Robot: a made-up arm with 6 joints. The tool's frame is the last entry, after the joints.
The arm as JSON. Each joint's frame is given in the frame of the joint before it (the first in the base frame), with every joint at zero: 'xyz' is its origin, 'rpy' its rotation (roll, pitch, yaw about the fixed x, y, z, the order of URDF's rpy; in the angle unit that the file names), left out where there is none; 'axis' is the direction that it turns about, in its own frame. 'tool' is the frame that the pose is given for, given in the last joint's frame.
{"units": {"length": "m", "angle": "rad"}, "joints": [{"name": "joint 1", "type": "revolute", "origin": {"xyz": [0.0, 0.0, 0.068]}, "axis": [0.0, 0.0, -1.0]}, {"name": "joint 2", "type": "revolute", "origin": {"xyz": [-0.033, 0.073, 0.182]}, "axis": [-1.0, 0.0, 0.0]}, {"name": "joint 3", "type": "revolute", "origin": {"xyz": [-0.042, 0.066, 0.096]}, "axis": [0.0, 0.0, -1.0]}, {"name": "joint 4", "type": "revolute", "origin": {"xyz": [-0.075, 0.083, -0.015]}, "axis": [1.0, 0.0, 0.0]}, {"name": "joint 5", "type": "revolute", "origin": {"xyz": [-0.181, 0.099, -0.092]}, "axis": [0.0, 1.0, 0.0]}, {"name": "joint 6", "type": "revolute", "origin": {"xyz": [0.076, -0.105, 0.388]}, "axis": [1.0, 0.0, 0.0]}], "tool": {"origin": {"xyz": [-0.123, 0.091, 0.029]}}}
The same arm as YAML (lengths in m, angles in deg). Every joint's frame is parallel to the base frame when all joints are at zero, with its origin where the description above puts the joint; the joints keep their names.
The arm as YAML. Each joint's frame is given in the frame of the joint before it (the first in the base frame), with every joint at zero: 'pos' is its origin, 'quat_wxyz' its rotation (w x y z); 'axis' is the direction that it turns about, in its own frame. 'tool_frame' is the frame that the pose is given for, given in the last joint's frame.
length_unit: m
angle_unit: deg
joints:
  - joint: joint 1
    pos: [0.0, 0.0, 0.068]
    quat_wxyz: [1.0, 0.0, 0.0, 0.0]
    axis: "-z"
  - joint: joint 2
    pos: [-0.033, 0.073, 0.182]
    quat_wxyz: [1.0, 0.0, 0.0, 0.0]
    axis: "-x"
  - joint: joint 3
    pos: [-0.042, 0.066, 0.096]
    quat_wxyz: [1.0, 0.0, 0.0, 0.0]
    axis: "-z"
  - joint: joint 4
    pos: [-0.075, 0.083, -0.015]
    quat_wxyz: [1.0, 0.0, 0.0, 0.0]
    axis: "+x"
  - joint: joint 5
    pos: [-0.181, 0.099, -0.092]
    quat_wxyz: [1.0, 0.0, 0.0, 0.0]
    axis: "+y"
  - joint: joint 6
    pos: [0.076, -0.105, 0.388]
    quat_wxyz: [1.0, 0.0, 0.0, 0.0]
    axis: "+x"
tool_frame:
  pos: [-0.123, 0.091, 0.029]
  quat_wxyz: [1.0, 0.0, 0.0, 0.0]

